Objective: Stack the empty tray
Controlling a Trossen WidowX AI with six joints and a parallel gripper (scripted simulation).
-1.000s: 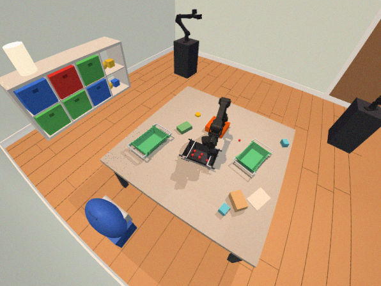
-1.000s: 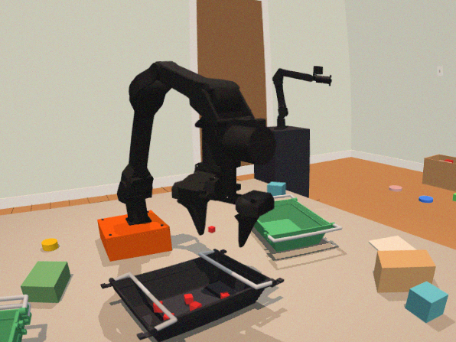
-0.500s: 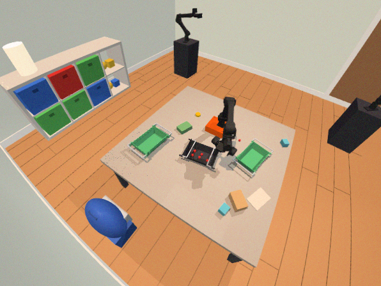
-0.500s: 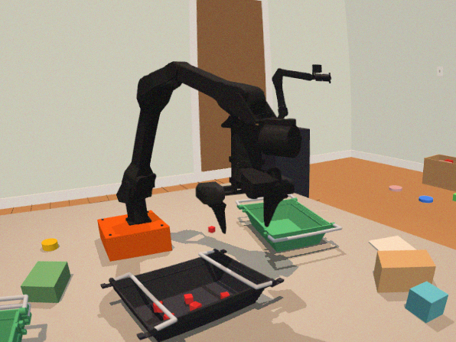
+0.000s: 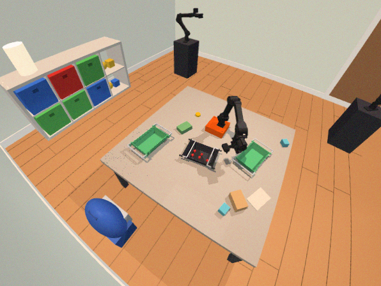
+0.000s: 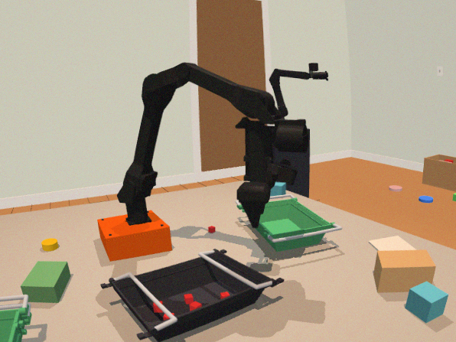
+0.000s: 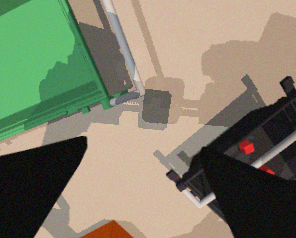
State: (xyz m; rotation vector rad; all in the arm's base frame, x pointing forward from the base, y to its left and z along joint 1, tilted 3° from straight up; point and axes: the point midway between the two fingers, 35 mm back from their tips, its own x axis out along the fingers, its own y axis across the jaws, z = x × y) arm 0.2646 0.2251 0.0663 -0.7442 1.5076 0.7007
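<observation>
The red block lies 25 cm behind my gripper tip, 11 cm below it and 1 cm to the right of it. Round my gripper tip: tan box: 28 cm ahead, 21 cm to the left, 8 cm below; then green block: 49 cm to the right, 9 cm below, 6 cm behind; then cream pad: 33 cm to the left, 16 cm ahead, 11 cm below.
</observation>
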